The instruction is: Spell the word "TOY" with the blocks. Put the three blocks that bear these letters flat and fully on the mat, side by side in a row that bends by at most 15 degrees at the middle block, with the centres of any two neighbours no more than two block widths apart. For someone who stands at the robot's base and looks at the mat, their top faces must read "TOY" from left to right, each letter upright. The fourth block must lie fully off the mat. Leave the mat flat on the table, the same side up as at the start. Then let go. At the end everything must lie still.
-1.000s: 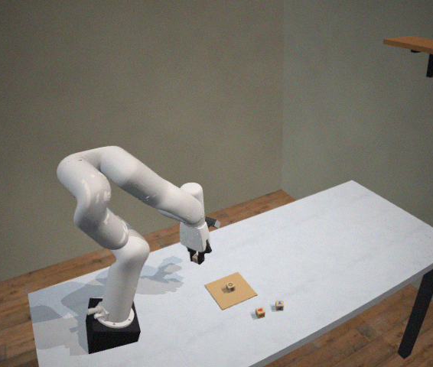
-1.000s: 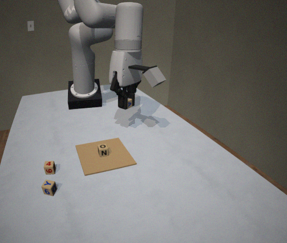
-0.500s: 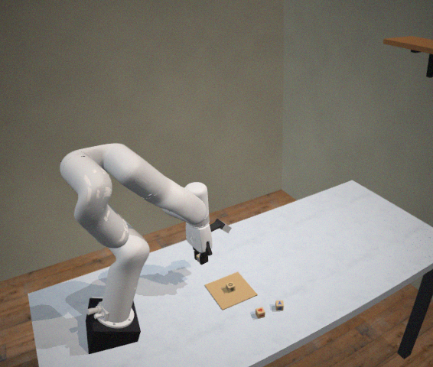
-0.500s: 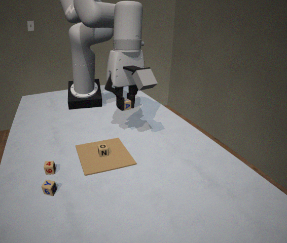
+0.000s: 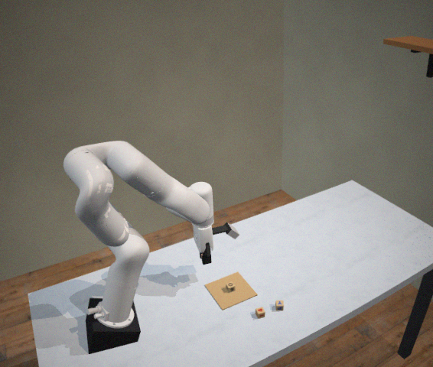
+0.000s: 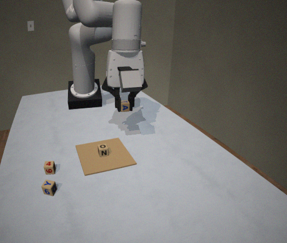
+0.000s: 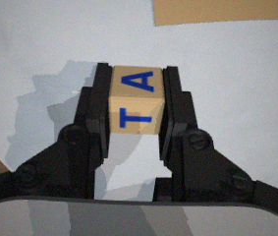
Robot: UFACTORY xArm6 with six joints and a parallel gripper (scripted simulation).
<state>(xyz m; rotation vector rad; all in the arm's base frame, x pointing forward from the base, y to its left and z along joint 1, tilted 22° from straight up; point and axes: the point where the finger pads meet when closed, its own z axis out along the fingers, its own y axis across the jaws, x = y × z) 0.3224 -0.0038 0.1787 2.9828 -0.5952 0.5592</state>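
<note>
My hand is 3 cm short of the tan mat, 9 cm to the left of it and 12 cm above it. Round my hand: Y block: 9 cm ahead, 27 cm to the right, 11 cm below.
</note>
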